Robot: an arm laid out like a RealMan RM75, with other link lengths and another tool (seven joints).
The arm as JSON. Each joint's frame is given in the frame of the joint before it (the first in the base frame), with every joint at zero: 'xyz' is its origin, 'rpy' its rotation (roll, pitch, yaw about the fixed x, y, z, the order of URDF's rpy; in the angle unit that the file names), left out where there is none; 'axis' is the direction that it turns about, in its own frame. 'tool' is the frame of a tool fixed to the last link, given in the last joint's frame.
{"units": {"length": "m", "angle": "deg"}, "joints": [
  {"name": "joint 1", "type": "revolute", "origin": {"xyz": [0.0, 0.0, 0.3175], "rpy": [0.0, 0.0, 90.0]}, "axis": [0.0, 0.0, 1.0]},
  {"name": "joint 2", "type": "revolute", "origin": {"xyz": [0.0, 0.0, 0.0], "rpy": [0.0, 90.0, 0.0]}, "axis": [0.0, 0.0, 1.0]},
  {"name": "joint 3", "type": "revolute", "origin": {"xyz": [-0.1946, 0.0, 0.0], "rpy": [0.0, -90.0, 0.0]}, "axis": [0.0, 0.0, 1.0]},
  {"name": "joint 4", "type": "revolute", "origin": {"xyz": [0.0, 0.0, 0.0], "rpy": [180.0, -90.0, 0.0]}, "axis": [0.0, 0.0, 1.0]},
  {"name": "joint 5", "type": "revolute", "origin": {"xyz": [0.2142, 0.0, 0.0], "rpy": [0.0, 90.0, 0.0]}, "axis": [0.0, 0.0, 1.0]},
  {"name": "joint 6", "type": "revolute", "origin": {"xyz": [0.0, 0.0, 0.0], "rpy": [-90.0, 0.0, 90.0]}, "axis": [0.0, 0.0, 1.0]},
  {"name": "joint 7", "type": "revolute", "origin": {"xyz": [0.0, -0.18, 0.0], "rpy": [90.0, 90.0, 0.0]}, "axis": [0.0, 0.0, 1.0]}
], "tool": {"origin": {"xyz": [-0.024, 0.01, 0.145], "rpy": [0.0, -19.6, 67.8]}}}
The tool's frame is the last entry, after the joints.
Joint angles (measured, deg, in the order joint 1, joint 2, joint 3, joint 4, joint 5, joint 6, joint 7), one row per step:
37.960, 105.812, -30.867, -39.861, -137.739, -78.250, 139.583
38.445, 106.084, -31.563, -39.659, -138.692, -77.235, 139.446
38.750, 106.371, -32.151, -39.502, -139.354, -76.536, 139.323
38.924, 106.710, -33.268, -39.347, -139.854, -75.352, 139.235
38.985, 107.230, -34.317, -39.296, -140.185, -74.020, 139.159
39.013, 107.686, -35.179, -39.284, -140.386, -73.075, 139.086
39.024, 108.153, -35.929, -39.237, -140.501, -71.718, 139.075
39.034, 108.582, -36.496, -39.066, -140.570, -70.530, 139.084
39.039, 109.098, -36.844, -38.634, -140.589, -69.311, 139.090
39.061, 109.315, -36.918, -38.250, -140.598, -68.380, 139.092
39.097, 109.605, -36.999, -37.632, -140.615, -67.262, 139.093
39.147, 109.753, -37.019, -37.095, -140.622, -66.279, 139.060
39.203, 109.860, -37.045, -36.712, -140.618, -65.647, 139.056
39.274, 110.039, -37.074, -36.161, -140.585, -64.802, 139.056
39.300, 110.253, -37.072, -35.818, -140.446, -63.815, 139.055
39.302, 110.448, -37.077, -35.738, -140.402, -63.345, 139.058
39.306, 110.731, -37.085, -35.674, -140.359, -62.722, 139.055
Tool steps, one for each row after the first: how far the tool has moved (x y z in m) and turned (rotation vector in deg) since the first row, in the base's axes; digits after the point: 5 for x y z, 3 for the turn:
0.00332, 0.00106, -0.00401, -0.428, -1.398, 0.222
0.00556, 0.00103, -0.00795, -0.877, -2.366, 0.415
0.00945, 0.00153, -0.01237, -1.240, -3.695, 0.602
0.01285, 0.00256, -0.01699, -1.377, -4.826, 0.765
0.01484, 0.00285, -0.02118, -1.581, -5.626, 0.967
0.01739, 0.00516, -0.02411, -1.317, -6.418, 1.032
0.01940, 0.00686, -0.02720, -1.101, -6.938, 0.998
0.02110, 0.00788, -0.03164, -0.908, -7.101, 0.766
0.02292, 0.00949, -0.03319, -0.548, -7.225, 0.504
0.02516, 0.01066, -0.03611, -0.244, -7.279, 0.115
0.02738, 0.01222, -0.03754, 0.127, -7.399, -0.201
0.02858, 0.01312, -0.03879, 0.329, -7.443, -0.408
0.03001, 0.01404, -0.04097, 0.565, -7.429, -0.712
0.03125, 0.01640, -0.04180, 1.116, -7.451, -0.970
0.03154, 0.01744, -0.04262, 1.362, -7.451, -1.061
0.03181, 0.01885, -0.04371, 1.692, -7.471, -1.155

